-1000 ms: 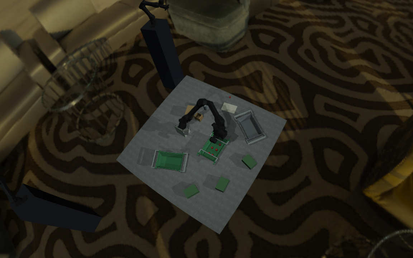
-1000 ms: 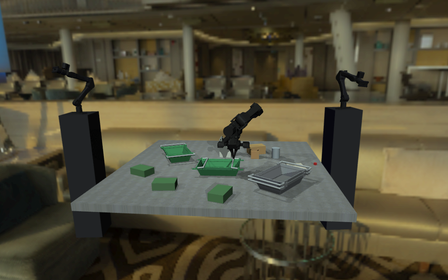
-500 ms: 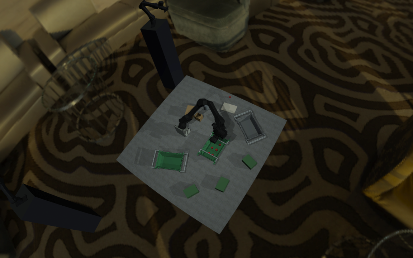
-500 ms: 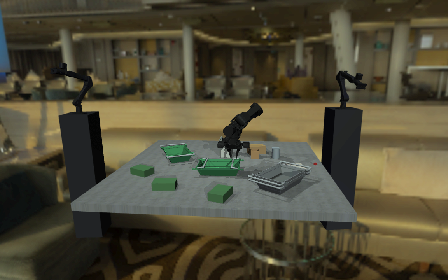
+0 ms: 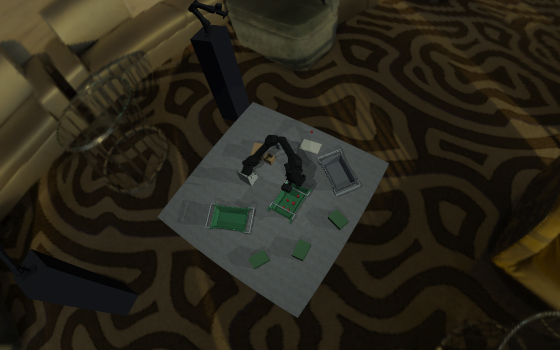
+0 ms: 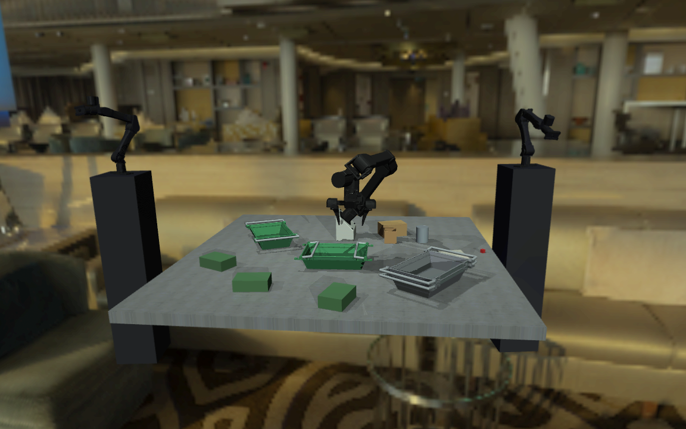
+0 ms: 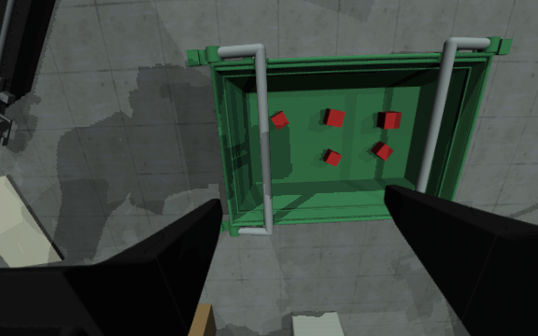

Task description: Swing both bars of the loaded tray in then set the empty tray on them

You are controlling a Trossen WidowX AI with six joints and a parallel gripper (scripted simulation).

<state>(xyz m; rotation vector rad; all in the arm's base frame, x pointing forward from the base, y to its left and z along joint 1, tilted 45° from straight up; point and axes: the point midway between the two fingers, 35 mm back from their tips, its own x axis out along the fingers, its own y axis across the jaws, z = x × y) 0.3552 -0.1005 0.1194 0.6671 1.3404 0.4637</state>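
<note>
Now: gripper tip 350 mm to the left of the green tray, 330 mm past it and 110 mm above it. Also, from my gripper tip: pale sheet 430 mm to the left, 160 mm below, 60 mm behind; then red block 560 mm to the left, 150 mm below, 110 mm behind.
</note>
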